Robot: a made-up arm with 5 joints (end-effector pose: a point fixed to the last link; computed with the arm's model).
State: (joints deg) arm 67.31 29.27 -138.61 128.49 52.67
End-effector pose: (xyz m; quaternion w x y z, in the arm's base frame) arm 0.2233 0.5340 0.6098 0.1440 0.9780 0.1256 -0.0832
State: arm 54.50 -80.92 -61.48 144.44 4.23
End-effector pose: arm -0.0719 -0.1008 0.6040 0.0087 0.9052 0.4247 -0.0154
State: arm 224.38 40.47 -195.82 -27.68 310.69
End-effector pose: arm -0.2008 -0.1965 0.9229 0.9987 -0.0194 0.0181 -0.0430
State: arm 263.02 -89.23 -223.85 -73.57 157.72
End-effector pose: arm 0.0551 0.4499 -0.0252 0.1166 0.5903 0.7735 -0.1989
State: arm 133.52 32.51 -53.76 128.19 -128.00
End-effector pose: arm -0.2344 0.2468 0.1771 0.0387 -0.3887 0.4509 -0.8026
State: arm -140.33 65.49 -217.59 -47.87 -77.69
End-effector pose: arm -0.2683 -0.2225 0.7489 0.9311 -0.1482 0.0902 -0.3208
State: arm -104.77 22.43 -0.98 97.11 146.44
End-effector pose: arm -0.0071 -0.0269 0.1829 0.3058 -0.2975 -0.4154 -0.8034
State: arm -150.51 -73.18 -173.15 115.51 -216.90
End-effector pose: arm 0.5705 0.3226 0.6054 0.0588 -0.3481 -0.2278 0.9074
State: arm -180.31 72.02 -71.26 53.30 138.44
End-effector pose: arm -0.4055 0.0022 -0.1692 0.1624 0.8337 0.3138 0.4244
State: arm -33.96 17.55 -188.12 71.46 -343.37
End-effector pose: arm 0.1939 -0.1306 1.0207 0.1147 0.5865 -0.2772 0.7524
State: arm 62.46 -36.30 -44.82 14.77 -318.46
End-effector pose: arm 0.1460 0.2800 0.6355 0.4313 -0.8230 -0.1519 -0.3369
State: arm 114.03 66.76 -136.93 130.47 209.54
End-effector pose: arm -0.2726 0.6115 0.1756 0.1570 0.5814 -0.6402 0.4770
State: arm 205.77 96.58 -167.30 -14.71 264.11
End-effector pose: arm -0.7270 -0.3510 0.1672 0.5553 0.6415 -0.3581 -0.3897
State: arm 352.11 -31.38 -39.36 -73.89 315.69
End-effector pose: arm 0.2196 -0.0304 0.6725 0.4192 0.2885 0.0949 0.8556
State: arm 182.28 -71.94 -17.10 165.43 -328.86
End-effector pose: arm 0.0439 0.0017 0.4065 0.5922 0.1959 0.7612 0.1778
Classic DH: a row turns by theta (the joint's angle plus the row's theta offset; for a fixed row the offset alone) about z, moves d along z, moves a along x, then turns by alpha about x. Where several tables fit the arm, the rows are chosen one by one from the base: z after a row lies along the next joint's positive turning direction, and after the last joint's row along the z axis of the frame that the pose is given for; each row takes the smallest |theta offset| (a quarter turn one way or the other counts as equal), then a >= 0, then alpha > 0; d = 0 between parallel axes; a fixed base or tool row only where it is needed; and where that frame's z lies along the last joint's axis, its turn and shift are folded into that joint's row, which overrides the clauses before.
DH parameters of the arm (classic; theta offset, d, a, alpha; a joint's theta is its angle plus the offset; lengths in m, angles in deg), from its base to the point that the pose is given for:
joint 1: 0 0.2507 0 -90
joint 2: -79.35 0 0.3668 0
joint 3: -23.4 0 -0.3595 0
joint 4: -77.26 0 -0.0738 90
joint 5: 180 0.0942 0 0

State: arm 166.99 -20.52 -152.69 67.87 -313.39
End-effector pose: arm 0.0282 -0.0065 1.0657 0.7613 -0.3014 -0.5261 0.2298
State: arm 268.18 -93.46 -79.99 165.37 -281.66
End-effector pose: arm 0.0100 0.3163 0.5711 0.0083 0.0856 -0.9938 0.0701
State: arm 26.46 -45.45 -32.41 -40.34 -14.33
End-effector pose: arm 0.1775 0.0883 0.6653 0.0907 -0.4813 -0.1789 -0.8533
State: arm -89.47 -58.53 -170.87 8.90 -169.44
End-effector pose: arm -0.0065 0.7072 0.6883 0.7244 -0.2653 -0.2225 -0.5962
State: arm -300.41 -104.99 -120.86 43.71 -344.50
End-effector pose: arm -0.3796 -0.6467 0.5016 0.6093 0.0174 0.0070 -0.7927
